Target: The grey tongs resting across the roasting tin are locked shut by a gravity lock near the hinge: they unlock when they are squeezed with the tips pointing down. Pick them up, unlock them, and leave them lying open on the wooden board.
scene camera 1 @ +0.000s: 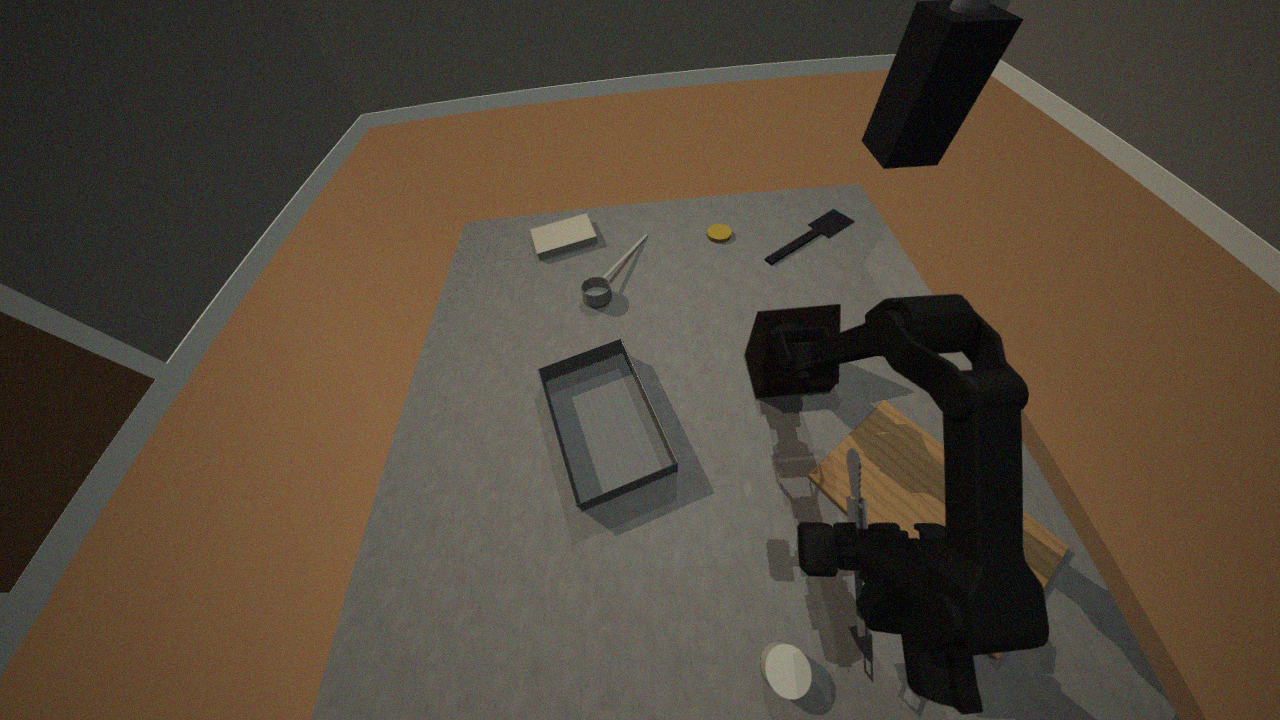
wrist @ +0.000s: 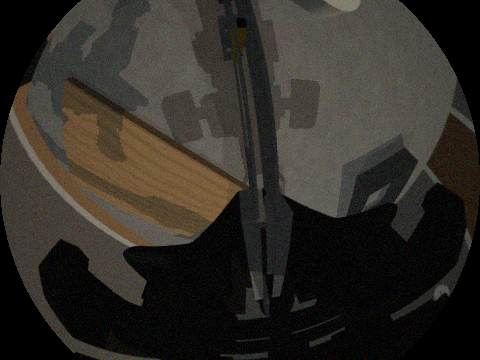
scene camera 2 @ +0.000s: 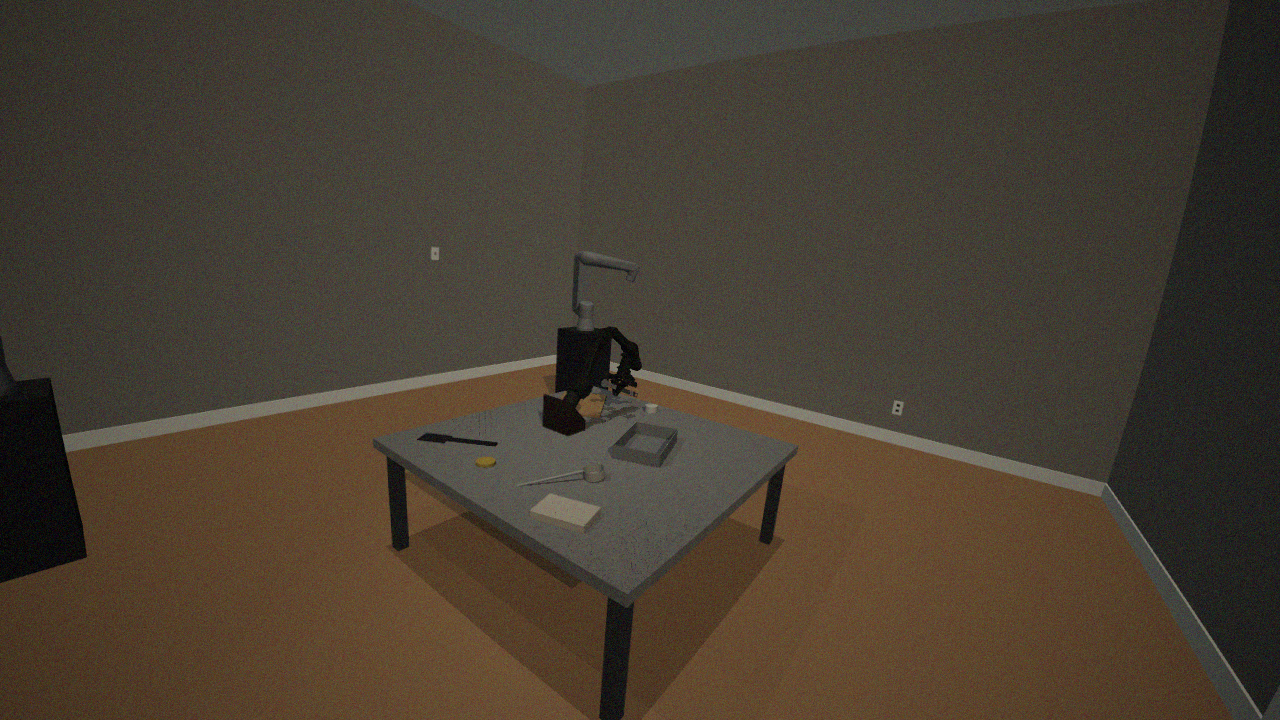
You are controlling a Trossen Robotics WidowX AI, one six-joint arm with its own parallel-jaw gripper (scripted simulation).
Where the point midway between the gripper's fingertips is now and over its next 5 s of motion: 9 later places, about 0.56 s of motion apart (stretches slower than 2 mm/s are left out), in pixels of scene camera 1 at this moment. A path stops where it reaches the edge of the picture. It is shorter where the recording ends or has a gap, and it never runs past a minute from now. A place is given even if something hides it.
The gripper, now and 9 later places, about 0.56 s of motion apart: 845,532; 871,525; 900,517; 933,506; 970,490; 1002,473; 1012,472; 1022,472; 1023,473; 1009,473
